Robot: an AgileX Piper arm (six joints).
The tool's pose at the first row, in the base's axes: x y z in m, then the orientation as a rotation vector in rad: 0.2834 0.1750 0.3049 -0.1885 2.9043 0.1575
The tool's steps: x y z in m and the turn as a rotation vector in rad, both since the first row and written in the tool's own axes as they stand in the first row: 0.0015 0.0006 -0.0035 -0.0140 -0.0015 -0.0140; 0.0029 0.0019 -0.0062 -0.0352 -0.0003 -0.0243; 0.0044 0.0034 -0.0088 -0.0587 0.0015 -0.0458; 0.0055 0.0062 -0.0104 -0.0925 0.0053 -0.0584; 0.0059 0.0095 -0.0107 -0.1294 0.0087 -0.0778; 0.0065 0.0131 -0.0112 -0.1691 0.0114 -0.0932; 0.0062 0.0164 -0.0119 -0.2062 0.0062 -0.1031; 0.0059 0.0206 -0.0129 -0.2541 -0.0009 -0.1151; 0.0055 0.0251 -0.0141 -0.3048 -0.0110 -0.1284; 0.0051 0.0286 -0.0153 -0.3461 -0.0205 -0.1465; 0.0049 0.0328 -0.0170 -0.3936 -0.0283 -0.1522
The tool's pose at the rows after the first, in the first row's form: 0.2811 0.1750 0.3080 -0.2109 2.9004 0.1756; 0.2790 0.1758 0.3104 -0.2296 2.8991 0.2046; 0.2768 0.1768 0.3127 -0.2650 2.8961 0.2351; 0.2750 0.1792 0.3143 -0.2895 2.8950 0.2820; 0.2741 0.1824 0.3148 -0.3242 2.8911 0.3323; 0.2729 0.1858 0.3154 -0.3535 2.8857 0.3874; 0.2725 0.1890 0.3165 -0.3729 2.8728 0.4395; 0.2720 0.1931 0.3179 -0.3966 2.8546 0.5065; 0.2715 0.1974 0.3196 -0.4216 2.8309 0.5766; 0.2712 0.2008 0.3212 -0.4519 2.8073 0.6317; 0.2704 0.2047 0.3232 -0.4656 2.7853 0.6977
